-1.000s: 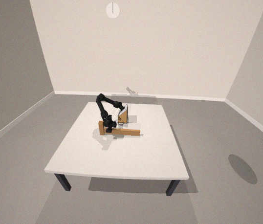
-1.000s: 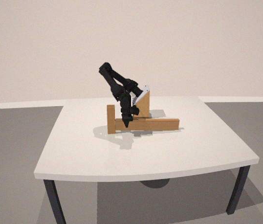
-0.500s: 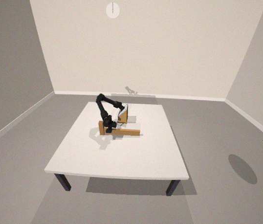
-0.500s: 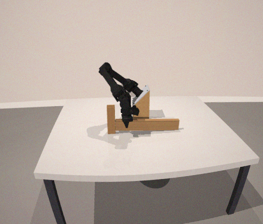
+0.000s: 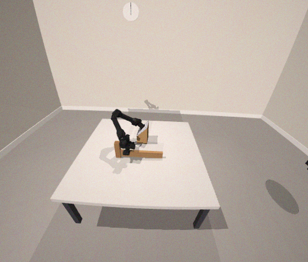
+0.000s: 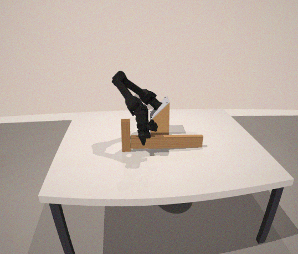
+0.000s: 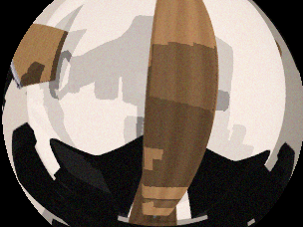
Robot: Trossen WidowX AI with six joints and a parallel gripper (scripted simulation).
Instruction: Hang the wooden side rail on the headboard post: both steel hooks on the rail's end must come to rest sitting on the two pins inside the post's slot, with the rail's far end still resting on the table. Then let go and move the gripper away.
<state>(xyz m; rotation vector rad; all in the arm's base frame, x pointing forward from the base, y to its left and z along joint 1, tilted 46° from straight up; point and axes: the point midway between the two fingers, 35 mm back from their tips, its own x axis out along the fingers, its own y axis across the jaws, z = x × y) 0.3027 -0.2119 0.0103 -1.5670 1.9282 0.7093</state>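
Now: gripper tip 9 cm to the left of the headboard post, 5 cm below it and 1 cm past it.
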